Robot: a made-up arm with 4 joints.
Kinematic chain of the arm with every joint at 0, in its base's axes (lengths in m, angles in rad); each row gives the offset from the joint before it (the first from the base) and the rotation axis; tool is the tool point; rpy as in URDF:
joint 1: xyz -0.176 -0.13 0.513 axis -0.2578 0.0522 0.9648
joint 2: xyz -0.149 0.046 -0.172 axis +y
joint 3: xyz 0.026 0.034 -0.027 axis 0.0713 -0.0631 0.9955
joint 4: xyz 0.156 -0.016 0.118 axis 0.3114 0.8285 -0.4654
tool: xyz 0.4 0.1 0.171 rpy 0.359 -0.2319 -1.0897
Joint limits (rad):
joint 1: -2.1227..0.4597
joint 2: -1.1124..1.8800
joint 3: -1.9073..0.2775
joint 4: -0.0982..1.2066
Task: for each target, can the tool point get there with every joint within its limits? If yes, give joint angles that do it. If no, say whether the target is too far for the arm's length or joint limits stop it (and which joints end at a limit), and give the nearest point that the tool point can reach.
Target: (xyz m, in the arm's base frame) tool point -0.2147 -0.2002 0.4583
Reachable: no: joint limits stop it (at a limit: joint 4) | nearest point -0.3839 -0.4005 0.4918 | short by 0.264 m
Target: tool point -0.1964 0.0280 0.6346
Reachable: no: joint limits stop it (at a limit: joint 1, joint 2, joint 3) | nearest point -0.0184 0.0852 0.7596 | short by 0.225 m
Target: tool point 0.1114 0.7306 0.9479
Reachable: no: too far | nearest point -0.0330 0.2893 0.7146 | short by 0.520 m
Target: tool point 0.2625 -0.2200 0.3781
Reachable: yes | joints 0.0647 -0.1036 -0.1954 0.7869
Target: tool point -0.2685 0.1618 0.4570
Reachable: no: joint limits stop it (at a limit: joint 1, joint 2, joint 4) | nearest point -0.4185 0.2700 0.4992 | short by 0.190 m
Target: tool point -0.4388 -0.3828 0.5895
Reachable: yes | joints -1.6960 -0.8471 -0.3311 0.8282
